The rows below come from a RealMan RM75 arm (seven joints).
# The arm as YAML. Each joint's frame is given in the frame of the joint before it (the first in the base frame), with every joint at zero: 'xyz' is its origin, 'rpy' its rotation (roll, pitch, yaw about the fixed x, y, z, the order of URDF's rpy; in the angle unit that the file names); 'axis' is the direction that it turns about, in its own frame. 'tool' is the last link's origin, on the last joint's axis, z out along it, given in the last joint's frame.
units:
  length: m
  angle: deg
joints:
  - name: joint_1
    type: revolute
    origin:
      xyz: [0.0, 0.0, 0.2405]
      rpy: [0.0, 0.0, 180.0]
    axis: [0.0, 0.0, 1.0]
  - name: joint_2
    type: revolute
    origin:
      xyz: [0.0, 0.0, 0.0]
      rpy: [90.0, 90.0, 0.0]
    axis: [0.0, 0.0, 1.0]
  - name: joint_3
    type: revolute
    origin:
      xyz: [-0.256, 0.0, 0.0]
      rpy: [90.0, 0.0, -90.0]
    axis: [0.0, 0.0, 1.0]
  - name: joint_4
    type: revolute
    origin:
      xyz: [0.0, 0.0, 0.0]
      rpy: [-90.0, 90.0, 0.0]
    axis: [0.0, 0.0, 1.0]
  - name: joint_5
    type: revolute
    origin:
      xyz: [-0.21, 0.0, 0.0]
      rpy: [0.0, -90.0, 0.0]
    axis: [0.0, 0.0, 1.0]
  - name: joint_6
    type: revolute
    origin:
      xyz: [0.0, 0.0, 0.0]
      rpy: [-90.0, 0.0, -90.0]
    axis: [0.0, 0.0, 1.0]
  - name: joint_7
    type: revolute
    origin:
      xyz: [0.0, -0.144, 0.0]
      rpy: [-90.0, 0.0, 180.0]
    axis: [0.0, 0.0, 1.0]
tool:
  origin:
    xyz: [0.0, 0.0, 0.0]
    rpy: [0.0, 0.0, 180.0]
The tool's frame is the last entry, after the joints.
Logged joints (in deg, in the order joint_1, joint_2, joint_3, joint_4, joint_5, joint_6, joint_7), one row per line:
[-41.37, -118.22, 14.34, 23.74, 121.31, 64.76, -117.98]
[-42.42, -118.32, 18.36, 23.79, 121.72, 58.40, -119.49]
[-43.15, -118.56, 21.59, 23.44, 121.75, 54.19, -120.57]
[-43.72, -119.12, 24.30, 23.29, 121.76, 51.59, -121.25]
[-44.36, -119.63, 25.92, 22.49, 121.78, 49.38, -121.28]
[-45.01, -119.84, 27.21, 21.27, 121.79, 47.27, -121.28]
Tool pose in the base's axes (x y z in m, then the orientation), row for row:
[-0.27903, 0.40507, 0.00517, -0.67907, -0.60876, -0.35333, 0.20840]
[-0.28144, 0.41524, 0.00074, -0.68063, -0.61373, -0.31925, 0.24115]
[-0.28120, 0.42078, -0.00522, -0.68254, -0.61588, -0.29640, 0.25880]
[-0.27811, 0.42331, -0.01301, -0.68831, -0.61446, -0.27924, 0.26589]
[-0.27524, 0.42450, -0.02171, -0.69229, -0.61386, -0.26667, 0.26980]
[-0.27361, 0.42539, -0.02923, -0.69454, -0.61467, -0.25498, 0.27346]
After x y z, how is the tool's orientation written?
As a quaternion, x y z w.
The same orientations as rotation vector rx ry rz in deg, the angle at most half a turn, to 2 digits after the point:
[-108.27, -97.06, -56.34]
[-106.67, -96.18, -50.03]
[-105.99, -95.64, -46.03]
[-106.50, -95.08, -43.21]
[-106.90, -94.79, -41.18]
[-107.05, -94.74, -39.30]

